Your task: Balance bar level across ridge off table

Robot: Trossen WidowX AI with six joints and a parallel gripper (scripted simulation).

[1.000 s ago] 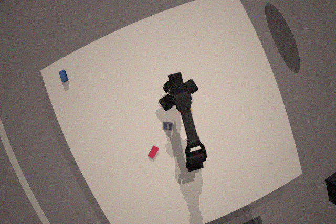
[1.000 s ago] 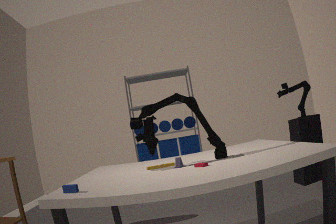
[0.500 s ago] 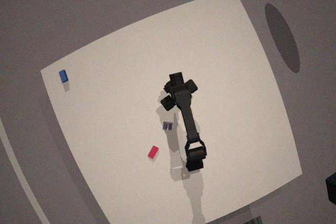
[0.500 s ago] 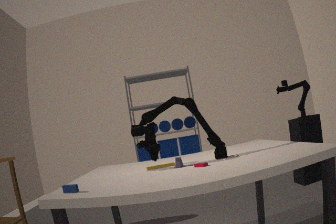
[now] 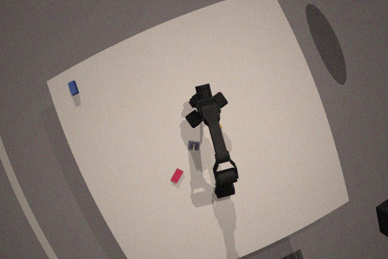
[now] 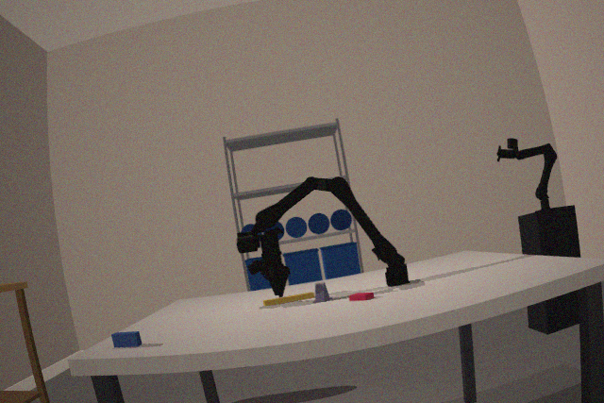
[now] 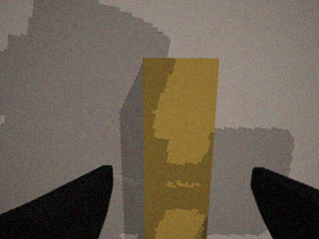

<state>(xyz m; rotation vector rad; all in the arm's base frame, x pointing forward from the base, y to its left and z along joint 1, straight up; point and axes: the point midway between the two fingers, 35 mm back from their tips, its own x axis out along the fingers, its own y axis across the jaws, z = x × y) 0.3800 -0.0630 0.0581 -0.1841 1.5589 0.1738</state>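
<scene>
My gripper tip is now 30 mm past the yellow bar, 10 mm to the left of it and 20 mm above it. The rest, counted from my gripper tip: blue block (360 mm ahead, 560 mm to the left, 10 mm below); then red block (240 mm behind, 250 mm to the left, 20 mm below).
</scene>
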